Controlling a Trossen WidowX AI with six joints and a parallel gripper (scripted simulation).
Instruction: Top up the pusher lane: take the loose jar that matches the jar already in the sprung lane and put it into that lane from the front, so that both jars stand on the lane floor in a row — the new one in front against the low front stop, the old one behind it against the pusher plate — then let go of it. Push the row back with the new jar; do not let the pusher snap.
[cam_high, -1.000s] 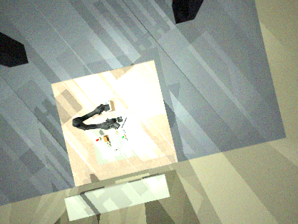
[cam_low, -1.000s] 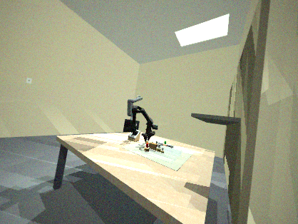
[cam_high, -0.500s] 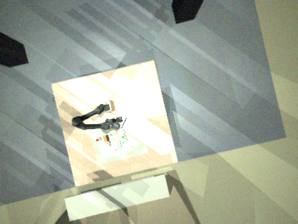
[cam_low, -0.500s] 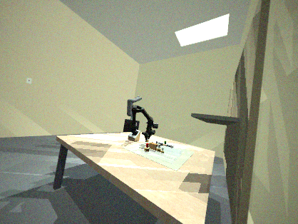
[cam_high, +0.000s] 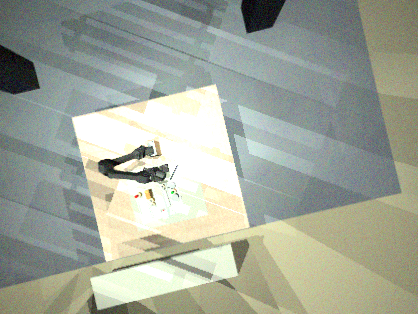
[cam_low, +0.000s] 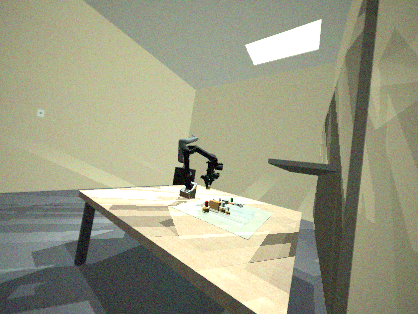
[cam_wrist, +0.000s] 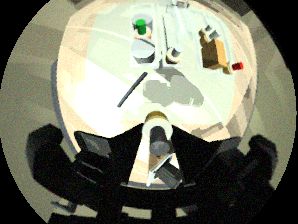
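My gripper tip is now 18 cm short of the brown box, 17 cm to the left of it and 8 cm above it. The rest, counted from my gripper tip: shelf: 66 cm ahead, 25 cm above, 4 cm to the right.
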